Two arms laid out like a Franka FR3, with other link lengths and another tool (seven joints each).
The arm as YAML. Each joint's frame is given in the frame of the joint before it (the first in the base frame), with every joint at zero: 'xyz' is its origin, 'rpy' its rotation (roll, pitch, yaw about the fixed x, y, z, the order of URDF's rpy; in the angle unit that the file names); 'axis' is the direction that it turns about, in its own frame. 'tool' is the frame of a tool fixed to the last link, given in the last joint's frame.
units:
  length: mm
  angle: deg
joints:
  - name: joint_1
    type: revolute
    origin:
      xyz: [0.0, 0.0, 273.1]
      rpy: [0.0, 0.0, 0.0]
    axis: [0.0, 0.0, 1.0]
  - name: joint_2
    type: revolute
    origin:
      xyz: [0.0, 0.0, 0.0]
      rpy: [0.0, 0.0, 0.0]
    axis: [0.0, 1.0, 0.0]
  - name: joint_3
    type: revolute
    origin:
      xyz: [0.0, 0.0, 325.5]
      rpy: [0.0, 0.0, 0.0]
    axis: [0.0, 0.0, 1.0]
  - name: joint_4
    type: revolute
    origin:
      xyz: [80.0, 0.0, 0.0]
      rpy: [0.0, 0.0, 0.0]
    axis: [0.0, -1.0, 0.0]
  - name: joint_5
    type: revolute
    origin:
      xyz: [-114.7, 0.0, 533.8]
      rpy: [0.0, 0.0, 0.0]
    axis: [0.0, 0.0, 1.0]
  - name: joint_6
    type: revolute
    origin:
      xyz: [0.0, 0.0, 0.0]
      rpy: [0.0, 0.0, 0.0]
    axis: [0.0, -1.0, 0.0]
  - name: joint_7
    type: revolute
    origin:
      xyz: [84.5, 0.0, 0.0]
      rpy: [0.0, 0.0, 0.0]
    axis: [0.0, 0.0, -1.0]
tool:
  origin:
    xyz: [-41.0, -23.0, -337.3]
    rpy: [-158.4, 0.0, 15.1]
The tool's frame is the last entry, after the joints.
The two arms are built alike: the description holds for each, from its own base.
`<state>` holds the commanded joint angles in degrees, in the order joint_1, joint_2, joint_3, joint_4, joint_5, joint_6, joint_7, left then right.
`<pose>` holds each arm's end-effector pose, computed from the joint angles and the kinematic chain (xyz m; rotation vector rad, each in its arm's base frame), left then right.
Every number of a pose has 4 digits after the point. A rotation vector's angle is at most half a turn.
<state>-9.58 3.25 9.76 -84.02 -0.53 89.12 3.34 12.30 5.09 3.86 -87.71 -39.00 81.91 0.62</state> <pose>0.6791 -0.0230 0.3983 -2.7539 -0.2956 0.0091 0.6702 -0.0480 0.4279 2.7385 0.6114 -0.3633</pose>
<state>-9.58 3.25 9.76 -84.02 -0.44 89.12 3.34 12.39 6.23 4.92 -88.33 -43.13 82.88 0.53</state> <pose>0.6791 -0.0224 0.3983 -2.7523 -0.2956 0.0089 0.6842 -0.0494 0.4258 2.6570 0.6356 -0.3667</pose>
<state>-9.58 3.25 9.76 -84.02 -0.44 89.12 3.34 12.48 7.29 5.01 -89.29 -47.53 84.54 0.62</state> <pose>0.6791 -0.0224 0.3983 -2.7523 -0.2956 0.0089 0.7008 -0.0602 0.4232 2.5750 0.6459 -0.3625</pose>
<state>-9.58 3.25 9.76 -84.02 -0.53 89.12 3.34 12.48 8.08 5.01 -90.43 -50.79 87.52 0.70</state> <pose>0.6791 -0.0230 0.3983 -2.7539 -0.2956 0.0091 0.7217 -0.0653 0.4167 2.5116 0.6804 -0.3367</pose>
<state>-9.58 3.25 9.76 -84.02 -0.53 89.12 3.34 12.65 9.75 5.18 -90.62 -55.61 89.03 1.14</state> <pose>0.6791 -0.0230 0.3983 -2.7539 -0.2956 0.0091 0.7422 -0.0707 0.4166 2.4240 0.6928 -0.3260</pose>
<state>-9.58 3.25 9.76 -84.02 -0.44 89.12 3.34 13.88 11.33 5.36 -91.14 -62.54 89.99 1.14</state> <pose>0.6791 -0.0224 0.3983 -2.7523 -0.2956 0.0089 0.7645 -0.0654 0.4262 2.2885 0.7238 -0.3198</pose>
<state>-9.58 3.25 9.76 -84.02 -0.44 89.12 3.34 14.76 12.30 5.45 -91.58 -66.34 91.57 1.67</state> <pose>0.6791 -0.0224 0.3983 -2.7523 -0.2956 0.0089 0.7823 -0.0543 0.4276 2.2135 0.7558 -0.2934</pose>
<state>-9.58 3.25 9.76 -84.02 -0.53 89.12 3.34 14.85 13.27 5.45 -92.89 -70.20 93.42 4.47</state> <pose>0.6791 -0.0230 0.3983 -2.7539 -0.2956 0.0091 0.7972 -0.0529 0.4187 2.1547 0.7525 -0.2529</pose>
